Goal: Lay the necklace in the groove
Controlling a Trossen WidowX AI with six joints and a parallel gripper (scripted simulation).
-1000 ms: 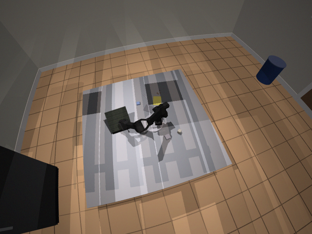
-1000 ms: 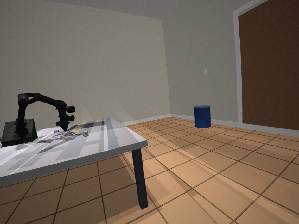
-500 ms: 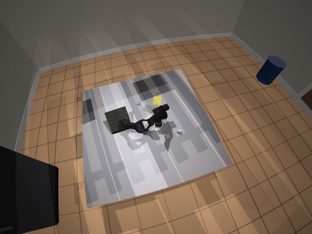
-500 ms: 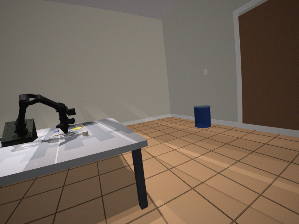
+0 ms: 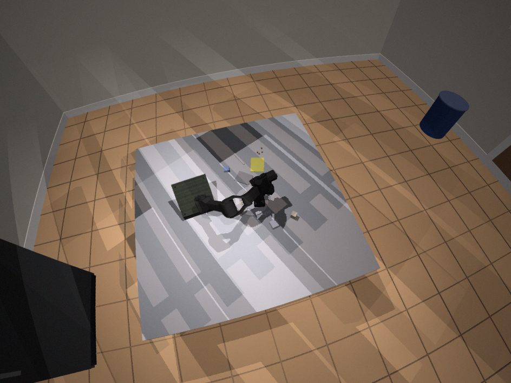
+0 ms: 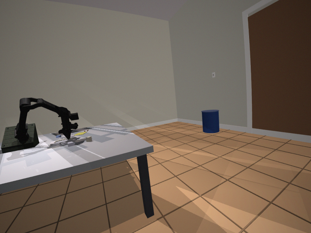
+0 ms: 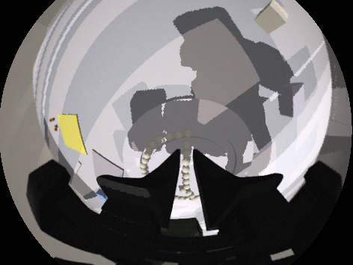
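Right now my gripper tip is 4 cm past the round bead board, 1 cm to the right of it and 1 cm above it. From my gripper tip the other things lie so: grey card: 19 cm to the left, 3 cm behind, 1 cm below; then beige cube: 18 cm to the right, 15 cm ahead; then white block: 19 cm to the right, 3 cm ahead.
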